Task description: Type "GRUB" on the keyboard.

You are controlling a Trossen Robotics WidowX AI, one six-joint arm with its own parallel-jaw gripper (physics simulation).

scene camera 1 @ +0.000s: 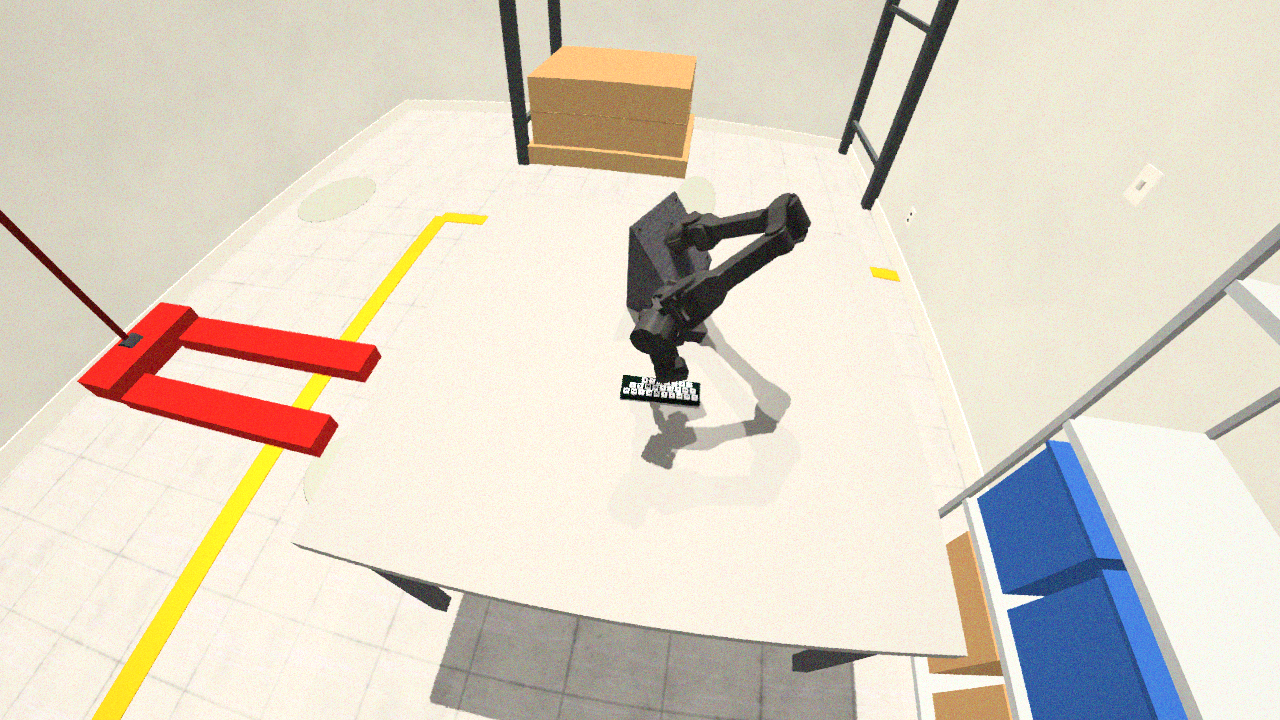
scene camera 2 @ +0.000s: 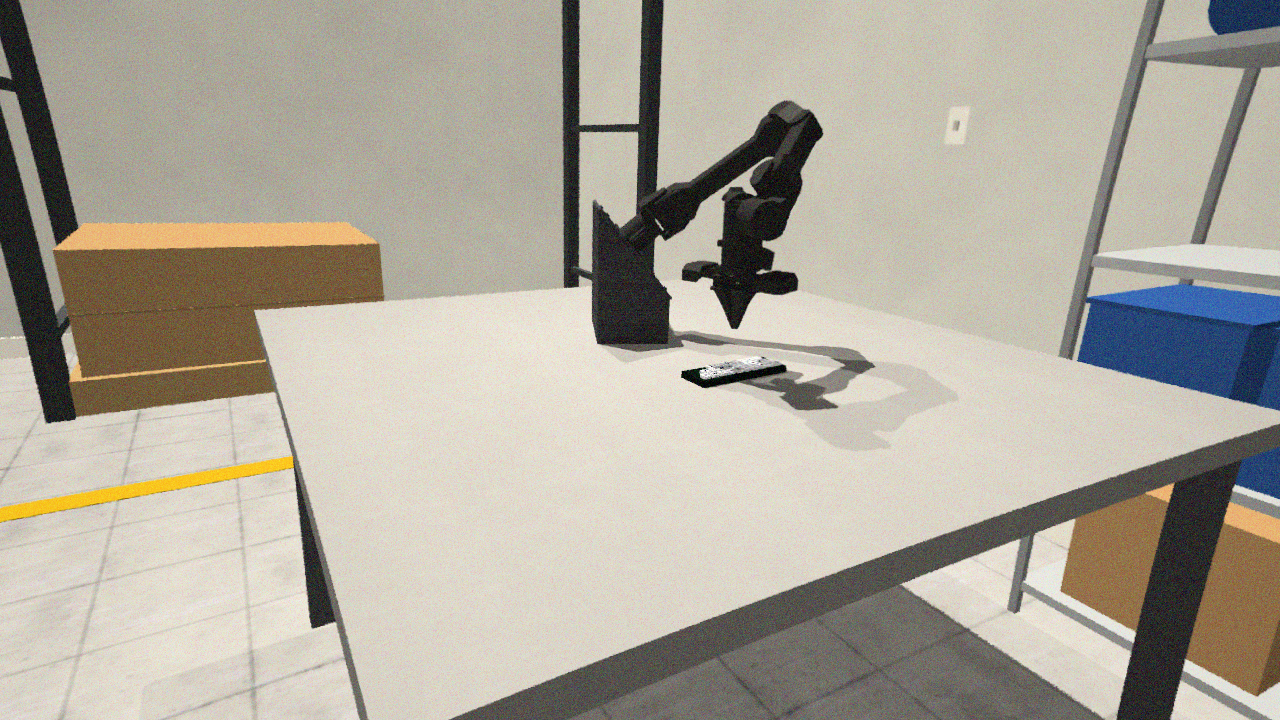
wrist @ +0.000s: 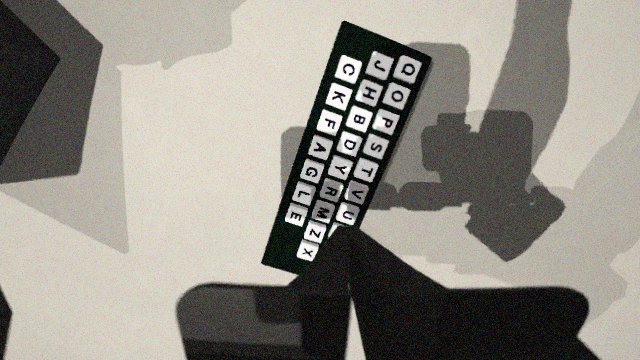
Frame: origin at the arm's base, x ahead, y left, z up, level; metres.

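Seen in the pictures: gripper, between the fingertips: (scene camera 2: 734, 328) (wrist: 345, 235); arm's base, origin of its link: (scene camera 1: 674, 239) (scene camera 2: 627, 241).
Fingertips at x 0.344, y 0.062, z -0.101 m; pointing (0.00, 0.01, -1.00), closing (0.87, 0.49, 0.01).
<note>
Pixels of each thing's middle, then the offset from my fingertips to it. Level surfaces: height alone.
- dark keyboard, middle of its body: (wrist: 337, 171) (scene camera 2: 735, 369) (scene camera 1: 660, 389) dx -0.003, dy +0.008, dz -0.074 m
- G key, middle of its body: (wrist: 312, 171) dx -0.019, dy +0.001, dz -0.068 m
- R key, middle of its body: (wrist: 331, 190) dx -0.001, dy -0.004, dz -0.068 m
- B key, middle of its body: (wrist: 358, 119) dx -0.011, dy +0.046, dz -0.068 m
- U key, middle of its body: (wrist: 347, 213) dx +0.019, dy -0.013, dz -0.068 m
- keyboard's table, height of its surface: dz -0.082 m
The dark keyboard (scene camera 1: 660, 394) (scene camera 2: 735, 369) (wrist: 321, 136) with white letter keys lies flat on the table. In the wrist view the G key (wrist: 311, 171) is in the left row, the R key (wrist: 330, 191) and B key (wrist: 358, 119) are in the middle row, and the U key (wrist: 346, 215) is in the right row. My gripper (scene camera 2: 734, 324) (wrist: 345, 235) is shut and empty, pointing down with its tip above the keyboard and a gap between them. In the wrist view its tip appears just below U, and the fingers hide the keys past it.
The keyboard's table (scene camera 1: 501, 501) (scene camera 2: 501, 501) also carries the arm's base (scene camera 1: 648, 259) (scene camera 2: 626, 295). Around the table are a red pallet jack (scene camera 1: 241, 416), stacked cardboard boxes (scene camera 1: 608, 111) (scene camera 2: 214, 295) and a shelf unit with blue bins (scene camera 1: 1033, 519) (scene camera 2: 1163, 344). Arm shadows fall around the keyboard.
</note>
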